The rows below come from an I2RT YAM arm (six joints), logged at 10 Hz.
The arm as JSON. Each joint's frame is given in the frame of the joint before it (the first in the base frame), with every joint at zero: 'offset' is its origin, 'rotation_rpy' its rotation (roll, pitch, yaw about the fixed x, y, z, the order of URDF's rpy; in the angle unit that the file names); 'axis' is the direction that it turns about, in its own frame. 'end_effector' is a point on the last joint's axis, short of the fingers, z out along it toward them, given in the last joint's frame.
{
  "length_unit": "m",
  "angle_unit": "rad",
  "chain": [
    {
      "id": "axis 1",
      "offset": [
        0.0,
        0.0,
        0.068
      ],
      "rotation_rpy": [
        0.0,
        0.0,
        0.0
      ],
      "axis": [
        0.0,
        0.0,
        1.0
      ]
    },
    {
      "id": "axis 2",
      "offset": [
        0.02,
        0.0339,
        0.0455
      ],
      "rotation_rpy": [
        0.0,
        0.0,
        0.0
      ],
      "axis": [
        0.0,
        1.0,
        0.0
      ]
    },
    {
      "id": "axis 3",
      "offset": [
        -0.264,
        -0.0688,
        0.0
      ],
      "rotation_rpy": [
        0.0,
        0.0,
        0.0
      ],
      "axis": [
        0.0,
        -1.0,
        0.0
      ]
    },
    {
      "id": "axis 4",
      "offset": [
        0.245,
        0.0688,
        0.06
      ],
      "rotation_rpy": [
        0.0,
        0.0,
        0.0
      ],
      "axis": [
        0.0,
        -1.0,
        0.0
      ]
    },
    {
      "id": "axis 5",
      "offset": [
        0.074,
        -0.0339,
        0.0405
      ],
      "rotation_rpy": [
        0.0,
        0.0,
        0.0
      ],
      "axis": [
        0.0,
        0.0,
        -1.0
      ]
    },
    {
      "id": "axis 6",
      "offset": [
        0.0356,
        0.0,
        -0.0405
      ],
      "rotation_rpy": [
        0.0,
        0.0,
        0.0
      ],
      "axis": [
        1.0,
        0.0,
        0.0
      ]
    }
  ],
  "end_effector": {
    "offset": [
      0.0,
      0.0,
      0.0
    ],
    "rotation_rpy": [
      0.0,
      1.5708,
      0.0
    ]
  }
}
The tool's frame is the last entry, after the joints.
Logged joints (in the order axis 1, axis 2, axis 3, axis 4, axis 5, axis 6), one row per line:
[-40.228 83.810 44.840 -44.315 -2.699 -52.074]
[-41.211 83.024 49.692 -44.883 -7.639 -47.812]
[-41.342 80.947 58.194 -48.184 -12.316 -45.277]
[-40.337 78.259 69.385 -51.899 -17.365 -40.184]
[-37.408 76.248 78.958 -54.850 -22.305 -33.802]
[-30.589 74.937 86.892 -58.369 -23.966 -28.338]
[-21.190 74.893 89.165 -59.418 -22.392 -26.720]
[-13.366 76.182 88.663 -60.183 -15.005 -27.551]
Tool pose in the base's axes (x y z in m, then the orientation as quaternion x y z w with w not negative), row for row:
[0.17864 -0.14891 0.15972 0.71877 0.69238 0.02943 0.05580]
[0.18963 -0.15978 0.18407 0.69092 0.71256 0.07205 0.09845]
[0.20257 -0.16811 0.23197 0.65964 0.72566 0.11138 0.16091]
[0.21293 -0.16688 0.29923 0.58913 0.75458 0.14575 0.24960]
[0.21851 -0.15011 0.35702 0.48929 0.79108 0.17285 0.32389]
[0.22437 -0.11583 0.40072 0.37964 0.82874 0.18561 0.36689]
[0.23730 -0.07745 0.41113 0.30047 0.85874 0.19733 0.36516]
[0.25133 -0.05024 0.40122 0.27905 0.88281 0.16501 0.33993]
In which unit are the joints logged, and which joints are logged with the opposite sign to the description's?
The joints are logged in degrees. Opposite sign: axis 6.
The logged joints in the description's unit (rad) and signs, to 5 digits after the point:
[-0.70211 1.46276 0.78261 -0.77344 -0.04711 0.90886]
[-0.71927 1.44904 0.86729 -0.78336 -0.13333 0.83448]
[-0.72155 1.41279 1.01568 -0.84097 -0.21495 0.79023]
[-0.70401 1.36588 1.21100 -0.90581 -0.30308 0.70134]
[-0.65289 1.33078 1.37808 -0.95731 -0.38930 0.58996]
[-0.53388 1.30790 1.51655 -1.01873 -0.41829 0.49459]
[-0.36984 1.30713 1.55622 -1.03704 -0.39081 0.46635]
[-0.23328 1.32963 1.54746 -1.05039 -0.26189 0.48086]

